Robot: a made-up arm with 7 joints. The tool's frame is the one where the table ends. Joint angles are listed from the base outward.
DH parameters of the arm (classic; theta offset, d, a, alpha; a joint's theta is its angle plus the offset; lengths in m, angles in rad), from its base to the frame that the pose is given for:
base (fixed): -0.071 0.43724 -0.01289 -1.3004
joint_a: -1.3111 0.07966 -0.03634 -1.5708
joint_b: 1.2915 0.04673 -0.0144 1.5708
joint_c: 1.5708 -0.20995 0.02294 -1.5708
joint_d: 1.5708 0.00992 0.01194 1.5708
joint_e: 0 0.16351 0.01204 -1.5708
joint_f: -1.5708 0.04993 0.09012 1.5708
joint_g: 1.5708 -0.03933 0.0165 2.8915
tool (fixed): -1.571 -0.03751 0 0
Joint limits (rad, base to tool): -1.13..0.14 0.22..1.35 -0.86..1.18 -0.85..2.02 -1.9..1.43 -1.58..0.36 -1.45..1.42
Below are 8 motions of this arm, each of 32 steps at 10 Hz.
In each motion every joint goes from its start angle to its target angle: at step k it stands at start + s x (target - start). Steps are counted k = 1, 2, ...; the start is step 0. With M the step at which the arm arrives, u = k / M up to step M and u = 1 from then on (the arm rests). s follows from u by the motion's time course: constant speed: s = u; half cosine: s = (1 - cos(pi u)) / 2; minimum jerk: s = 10 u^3 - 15 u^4 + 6 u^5.
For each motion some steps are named. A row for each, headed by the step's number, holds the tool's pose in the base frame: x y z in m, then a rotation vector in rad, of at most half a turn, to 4 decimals.
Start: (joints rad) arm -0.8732 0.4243 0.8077 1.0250 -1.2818 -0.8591 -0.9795
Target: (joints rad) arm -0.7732 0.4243 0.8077 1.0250 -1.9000 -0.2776 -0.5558
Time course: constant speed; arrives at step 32
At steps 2, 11, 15, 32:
2: 0.3110 0.3392 0.1802 -0.5898 1.6006 -0.5461
11: 0.3197 0.3248 0.1593 -0.7278 1.4963 -0.8485
15: 0.3239 0.3177 0.1522 -0.7784 1.4411 -0.9809
32: 0.3416 0.2880 0.1377 -0.9043 1.1585 -1.5209

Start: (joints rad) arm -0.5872 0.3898 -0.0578 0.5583 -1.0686 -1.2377 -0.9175
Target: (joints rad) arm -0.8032 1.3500 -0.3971 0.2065 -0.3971 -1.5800 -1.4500
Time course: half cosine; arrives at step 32
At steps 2, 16, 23, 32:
2: 0.3398 0.2750 0.2414 0.4013 1.7531 -0.0634
16: 0.3378 0.2867 0.4388 1.2267 1.2223 0.7972
23: 0.3066 0.2496 0.5269 1.6727 0.7428 1.3077
32: 0.2836 0.2232 0.5584 1.9011 0.4200 1.5709

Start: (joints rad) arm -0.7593 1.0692 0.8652 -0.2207 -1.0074 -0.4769 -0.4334
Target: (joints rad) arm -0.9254 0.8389 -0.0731 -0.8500 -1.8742 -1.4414 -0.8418
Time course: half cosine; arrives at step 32
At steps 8, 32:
8: 0.1865 0.3398 0.6317 0.4042 0.9425 0.2327
32: 0.2857 0.1660 0.5617 0.6798 0.2004 -0.8188

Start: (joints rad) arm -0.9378 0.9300 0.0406 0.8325 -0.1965 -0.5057 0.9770
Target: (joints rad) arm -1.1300 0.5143 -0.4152 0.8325 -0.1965 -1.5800 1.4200
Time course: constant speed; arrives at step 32
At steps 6, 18, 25, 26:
6: 0.3825 0.3212 0.4488 -1.1817 1.6498 0.3654
18: 0.4023 0.2338 0.4410 -0.9388 1.5050 -0.0800
25: 0.4024 0.1836 0.4384 -0.8049 1.4225 -0.3760
26: 0.4018 0.1766 0.4381 -0.7860 1.4108 -0.4200

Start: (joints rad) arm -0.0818 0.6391 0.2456 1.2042 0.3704 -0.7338 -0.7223
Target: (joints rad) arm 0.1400 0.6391 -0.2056 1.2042 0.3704 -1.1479 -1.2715
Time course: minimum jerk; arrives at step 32
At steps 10, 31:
10: 0.1306 0.4013 0.1197 -1.1051 -2.1551 -0.4616
31: 0.0744 0.3320 0.0745 -1.9562 -1.4500 0.0134

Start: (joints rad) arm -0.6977 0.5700 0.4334 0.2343 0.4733 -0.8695 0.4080
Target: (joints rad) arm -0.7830 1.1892 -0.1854 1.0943 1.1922 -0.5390 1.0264
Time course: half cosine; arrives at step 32
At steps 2, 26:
2: 0.3149 0.2751 0.4514 -0.3208 1.4795 0.8660
26: 0.3496 0.3657 0.4048 -0.0526 1.2892 2.1671

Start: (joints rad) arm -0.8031 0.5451 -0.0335 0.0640 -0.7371 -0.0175 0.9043
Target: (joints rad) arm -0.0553 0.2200 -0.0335 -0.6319 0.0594 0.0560 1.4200
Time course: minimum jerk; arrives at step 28
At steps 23, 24, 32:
23: 0.2534 0.1628 0.2939 -1.5224 1.9874 0.0932
24: 0.2494 0.1629 0.2934 -1.5373 1.9711 0.1023
32: 0.2447 0.1630 0.2929 -1.5551 1.9512 0.1133

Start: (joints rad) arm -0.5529 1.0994 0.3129 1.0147 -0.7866 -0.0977 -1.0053
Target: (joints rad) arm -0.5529 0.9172 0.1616 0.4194 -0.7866 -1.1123 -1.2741
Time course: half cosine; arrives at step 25
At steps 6, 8, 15, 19, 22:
6: 0.2537 0.5044 0.3597 0.4291 2.7753 0.1698
8: 0.2664 0.4937 0.3708 0.5425 2.6703 0.2753
15: 0.2998 0.4327 0.4152 0.9193 2.1136 0.6509
19: 0.3020 0.3988 0.4322 1.0252 1.7997 0.7907
22: 0.2998 0.3828 0.4387 1.0555 1.6457 0.8477

